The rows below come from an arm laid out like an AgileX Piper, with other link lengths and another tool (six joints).
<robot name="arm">
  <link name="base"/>
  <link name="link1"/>
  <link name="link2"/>
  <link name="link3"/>
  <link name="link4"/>
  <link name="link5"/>
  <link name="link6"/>
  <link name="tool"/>
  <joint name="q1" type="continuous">
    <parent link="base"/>
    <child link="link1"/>
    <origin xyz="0 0 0.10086" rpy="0 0 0"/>
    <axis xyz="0 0 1"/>
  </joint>
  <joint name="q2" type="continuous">
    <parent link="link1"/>
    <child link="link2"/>
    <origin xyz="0 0 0" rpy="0 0 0"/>
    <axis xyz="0 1 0"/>
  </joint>
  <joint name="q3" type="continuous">
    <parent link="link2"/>
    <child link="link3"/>
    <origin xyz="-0.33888 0 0.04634" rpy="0 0 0"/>
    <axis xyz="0 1 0"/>
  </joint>
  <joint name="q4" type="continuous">
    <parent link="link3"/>
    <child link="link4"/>
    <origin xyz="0.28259 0 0.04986" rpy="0 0 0"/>
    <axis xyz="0.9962 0 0.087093"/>
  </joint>
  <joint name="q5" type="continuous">
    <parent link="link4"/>
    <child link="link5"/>
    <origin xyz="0 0 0" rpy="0 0 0"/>
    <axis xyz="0 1 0"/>
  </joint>
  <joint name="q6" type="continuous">
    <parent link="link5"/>
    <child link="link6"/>
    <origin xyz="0.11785 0 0.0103" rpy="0 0 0"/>
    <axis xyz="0.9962 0 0.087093"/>
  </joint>
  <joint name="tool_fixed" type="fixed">
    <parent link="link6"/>
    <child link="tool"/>
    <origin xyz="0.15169 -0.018 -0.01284" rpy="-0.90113 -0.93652 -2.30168"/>
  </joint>
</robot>
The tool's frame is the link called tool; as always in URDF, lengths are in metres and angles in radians. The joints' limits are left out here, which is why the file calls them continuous.
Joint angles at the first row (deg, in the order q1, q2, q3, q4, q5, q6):
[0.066 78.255 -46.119 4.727 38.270 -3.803]
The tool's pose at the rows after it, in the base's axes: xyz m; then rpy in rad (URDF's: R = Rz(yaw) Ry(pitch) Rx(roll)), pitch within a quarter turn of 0, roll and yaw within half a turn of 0:
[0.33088 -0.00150 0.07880 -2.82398 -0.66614 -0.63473]
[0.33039 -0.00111 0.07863 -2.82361 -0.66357 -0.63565]
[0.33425 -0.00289 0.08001 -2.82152 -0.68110 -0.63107]
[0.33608 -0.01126 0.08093 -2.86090 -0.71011 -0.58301]
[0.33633 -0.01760 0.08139 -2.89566 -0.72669 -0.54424]
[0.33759 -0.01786 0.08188 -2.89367 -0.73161 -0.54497]
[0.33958 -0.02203 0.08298 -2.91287 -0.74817 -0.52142]
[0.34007 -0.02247 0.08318 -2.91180 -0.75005 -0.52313]
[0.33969 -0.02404 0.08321 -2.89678 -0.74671 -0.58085]
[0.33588 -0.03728 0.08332 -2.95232 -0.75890 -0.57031]
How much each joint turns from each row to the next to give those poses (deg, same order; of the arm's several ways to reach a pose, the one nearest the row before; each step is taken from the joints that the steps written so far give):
[0.000 0.001 -0.001 0.751 -0.001 -0.001]
[0.000 -0.001 0.001 0.107 0.110 0.001]
[-0.001 0.001 0.000 -0.432 -0.855 -0.235]
[0.000 -0.002 0.000 -2.566 -0.367 -0.175]
[0.000 0.002 -0.002 -1.994 0.000 -0.001]
[0.002 -0.001 0.002 -0.083 -0.286 0.003]
[-0.001 0.000 0.000 -1.329 -0.402 -0.002]
[-0.066 0.001 -0.001 -0.017 -0.116 0.000]
[0.066 -0.001 0.000 -1.148 -0.114 3.706]
[-0.101 0.001 0.001 -4.511 0.851 3.875]

